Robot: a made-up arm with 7 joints. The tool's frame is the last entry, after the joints. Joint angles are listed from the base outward. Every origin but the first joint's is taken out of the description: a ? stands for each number. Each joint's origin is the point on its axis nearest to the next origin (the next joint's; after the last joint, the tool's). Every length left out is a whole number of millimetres.
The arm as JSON. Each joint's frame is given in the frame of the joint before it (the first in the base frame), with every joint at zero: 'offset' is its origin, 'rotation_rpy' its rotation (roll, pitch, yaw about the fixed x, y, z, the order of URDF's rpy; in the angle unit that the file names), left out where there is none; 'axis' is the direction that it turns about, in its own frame. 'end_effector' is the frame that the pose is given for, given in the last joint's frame.
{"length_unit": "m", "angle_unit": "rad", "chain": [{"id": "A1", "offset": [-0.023, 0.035, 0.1], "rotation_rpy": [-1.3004, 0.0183, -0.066], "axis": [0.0, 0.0, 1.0]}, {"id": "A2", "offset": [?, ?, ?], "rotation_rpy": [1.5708, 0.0, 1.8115], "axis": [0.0, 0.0, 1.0]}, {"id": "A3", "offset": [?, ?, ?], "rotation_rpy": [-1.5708, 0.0, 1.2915], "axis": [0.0, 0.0, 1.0]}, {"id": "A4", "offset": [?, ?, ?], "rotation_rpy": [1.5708, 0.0, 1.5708], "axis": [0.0, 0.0, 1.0]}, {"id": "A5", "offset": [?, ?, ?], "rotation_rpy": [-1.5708, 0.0, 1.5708], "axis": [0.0, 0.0, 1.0]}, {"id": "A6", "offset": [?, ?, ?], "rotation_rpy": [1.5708, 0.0, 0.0], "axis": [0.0, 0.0, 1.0]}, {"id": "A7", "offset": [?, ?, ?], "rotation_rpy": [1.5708, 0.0, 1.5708], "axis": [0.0, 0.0, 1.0]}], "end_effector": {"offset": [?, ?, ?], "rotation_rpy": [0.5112, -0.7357, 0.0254]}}
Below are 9 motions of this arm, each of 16 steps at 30 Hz.
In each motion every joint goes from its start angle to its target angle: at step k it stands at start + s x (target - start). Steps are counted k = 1, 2, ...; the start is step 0. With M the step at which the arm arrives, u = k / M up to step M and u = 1 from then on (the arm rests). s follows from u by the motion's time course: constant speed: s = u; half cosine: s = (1 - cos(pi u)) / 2; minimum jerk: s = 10 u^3 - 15 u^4 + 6 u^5.
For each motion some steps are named. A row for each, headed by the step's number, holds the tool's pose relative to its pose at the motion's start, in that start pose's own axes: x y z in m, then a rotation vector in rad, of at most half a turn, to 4 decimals.
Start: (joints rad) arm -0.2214 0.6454 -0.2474 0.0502 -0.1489 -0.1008 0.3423
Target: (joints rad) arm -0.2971 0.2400 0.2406 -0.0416 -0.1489 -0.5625 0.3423
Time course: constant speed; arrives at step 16
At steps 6, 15, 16:
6: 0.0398 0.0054 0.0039 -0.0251 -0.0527 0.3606
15: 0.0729 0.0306 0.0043 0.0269 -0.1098 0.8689
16: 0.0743 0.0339 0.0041 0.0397 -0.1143 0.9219

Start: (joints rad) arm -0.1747 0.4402 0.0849 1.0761 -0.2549 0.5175 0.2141
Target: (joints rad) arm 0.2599 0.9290 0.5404 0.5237 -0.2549 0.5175 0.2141
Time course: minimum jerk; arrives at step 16
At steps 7, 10, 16:
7: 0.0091 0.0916 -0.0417 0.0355 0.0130 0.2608
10: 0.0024 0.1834 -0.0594 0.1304 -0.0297 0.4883
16: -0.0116 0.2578 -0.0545 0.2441 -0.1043 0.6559

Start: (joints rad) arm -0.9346 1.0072 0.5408 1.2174 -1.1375 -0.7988 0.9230
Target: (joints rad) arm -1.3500 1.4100 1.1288 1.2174 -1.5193 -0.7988 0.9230
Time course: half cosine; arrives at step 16
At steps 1, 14, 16:
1: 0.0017 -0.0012 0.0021 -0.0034 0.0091 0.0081
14: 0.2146 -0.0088 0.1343 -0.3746 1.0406 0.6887
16: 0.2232 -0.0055 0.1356 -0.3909 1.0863 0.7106

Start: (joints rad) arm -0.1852 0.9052 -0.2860 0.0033 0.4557 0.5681 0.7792
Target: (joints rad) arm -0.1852 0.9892 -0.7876 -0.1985 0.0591 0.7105 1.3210
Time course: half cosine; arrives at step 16
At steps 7, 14, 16:
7: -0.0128 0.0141 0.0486 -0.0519 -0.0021 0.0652
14: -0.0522 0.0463 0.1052 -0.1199 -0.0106 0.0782
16: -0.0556 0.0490 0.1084 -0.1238 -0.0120 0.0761

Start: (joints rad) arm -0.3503 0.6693 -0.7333 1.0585 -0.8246 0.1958 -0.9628
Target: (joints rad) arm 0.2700 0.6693 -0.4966 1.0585 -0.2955 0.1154 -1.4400
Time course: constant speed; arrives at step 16
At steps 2, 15, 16:
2: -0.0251 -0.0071 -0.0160 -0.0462 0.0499 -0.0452
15: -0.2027 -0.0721 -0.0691 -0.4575 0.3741 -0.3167
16: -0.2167 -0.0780 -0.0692 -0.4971 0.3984 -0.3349

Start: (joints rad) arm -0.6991 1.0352 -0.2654 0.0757 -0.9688 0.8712 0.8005
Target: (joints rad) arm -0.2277 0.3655 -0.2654 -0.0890 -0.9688 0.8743 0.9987
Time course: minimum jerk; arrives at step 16
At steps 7, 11, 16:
7: -0.0613 -0.0658 0.0127 -0.1244 0.0892 -0.1936
11: -0.1373 -0.1104 0.0397 -0.2792 0.2397 -0.3752
16: -0.1665 -0.1200 0.0546 -0.3450 0.3168 -0.4368

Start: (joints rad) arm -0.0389 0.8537 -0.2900 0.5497 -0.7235 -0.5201 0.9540
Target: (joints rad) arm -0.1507 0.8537 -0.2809 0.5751 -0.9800 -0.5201 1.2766
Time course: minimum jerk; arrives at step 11
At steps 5, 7, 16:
5: 0.0169 -0.0090 0.0101 0.0673 0.1520 0.1422
7: 0.0306 -0.0150 0.0178 0.1218 0.2777 0.2451
16: 0.0414 -0.0192 0.0236 0.1656 0.3794 0.3193

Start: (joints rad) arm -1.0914 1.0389 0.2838 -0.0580 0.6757 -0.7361 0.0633
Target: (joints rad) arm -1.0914 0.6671 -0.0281 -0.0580 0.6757 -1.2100 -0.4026
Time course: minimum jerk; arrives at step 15
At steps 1, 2, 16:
1: 0.0002 -0.0003 0.0004 -0.0018 -0.0012 0.0008
2: 0.0017 -0.0019 0.0025 -0.0129 -0.0086 0.0055
16: 0.1152 -0.0555 0.1210 -0.4308 -0.5626 0.3551

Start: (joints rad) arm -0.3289 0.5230 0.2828 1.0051 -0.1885 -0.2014 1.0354
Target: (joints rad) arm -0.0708 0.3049 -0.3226 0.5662 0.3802 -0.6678 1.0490
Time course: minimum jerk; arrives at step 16
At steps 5, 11, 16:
5: -0.0260 0.0017 0.0086 -0.0954 -0.2058 0.0089
11: -0.1396 0.0382 0.0479 -0.6444 -0.7823 -0.0116
16: -0.1741 0.0595 0.0588 -0.8467 -0.8886 -0.0212

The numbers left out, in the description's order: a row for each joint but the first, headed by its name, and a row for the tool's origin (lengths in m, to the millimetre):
A2: -0.019 -0.007 0.0
A3: 0.219 -0.031 0.0
A4: 0.023 -0.037 0.0
A5: -0.158 -0.005 0.0
A6: -0.023 0.044 0.0
A7: -0.022 0.055 0.0
tool: -0.002 -0.012 0.0

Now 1 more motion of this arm.
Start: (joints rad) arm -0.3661 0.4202 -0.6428 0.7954 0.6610 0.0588 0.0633
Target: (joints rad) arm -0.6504 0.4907 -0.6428 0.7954 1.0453 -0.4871 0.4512
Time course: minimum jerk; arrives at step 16
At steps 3, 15, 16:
3: 0.0026 0.0047 -0.0049 0.0380 -0.0215 0.0233
15: 0.0403 0.1089 -0.0753 0.6459 -0.5012 0.4230
16: 0.0403 0.1091 -0.0754 0.6469 -0.5024 0.4238

